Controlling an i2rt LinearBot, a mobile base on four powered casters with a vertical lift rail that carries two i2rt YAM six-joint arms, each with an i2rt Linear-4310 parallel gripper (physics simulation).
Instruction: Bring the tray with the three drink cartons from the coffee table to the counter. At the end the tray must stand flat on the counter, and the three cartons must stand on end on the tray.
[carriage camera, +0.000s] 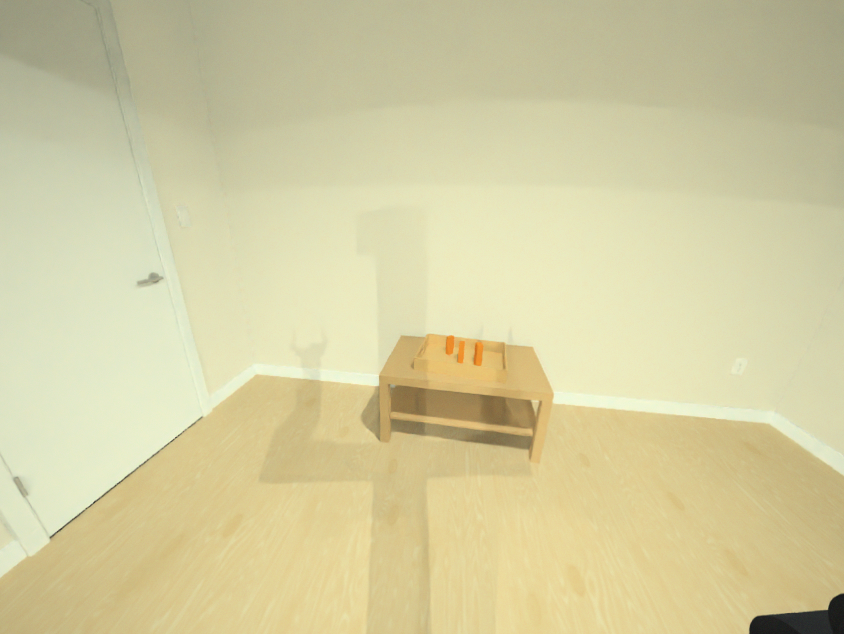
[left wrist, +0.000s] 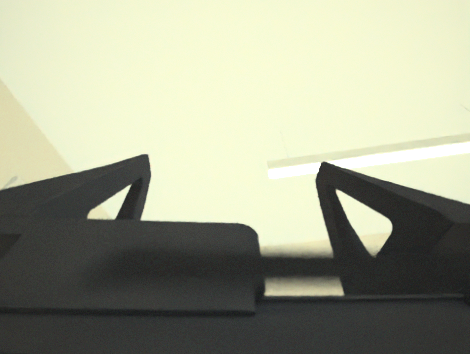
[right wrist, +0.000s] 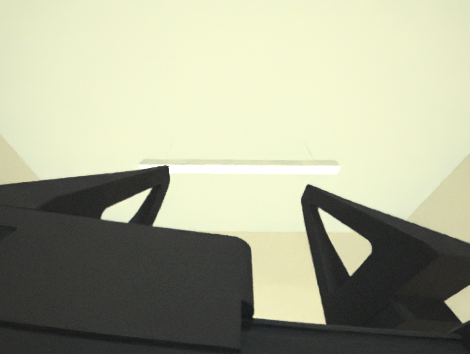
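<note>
The wooden coffee table stands against the far wall, a little right of the middle in the carriage view. A light wooden tray lies flat on its top. Three orange drink cartons stand upright on the tray. My left gripper is open and empty, with the ceiling behind its fingers. My right gripper is also open and empty, pointing at the ceiling. Both are far from the table. The counter does not show in these views.
A white door with a metal handle is at the left in the carriage view. A white baseboard runs along the wall behind the table. A ceiling lamp shows in both wrist views. Part of my right arm shows at bottom right.
</note>
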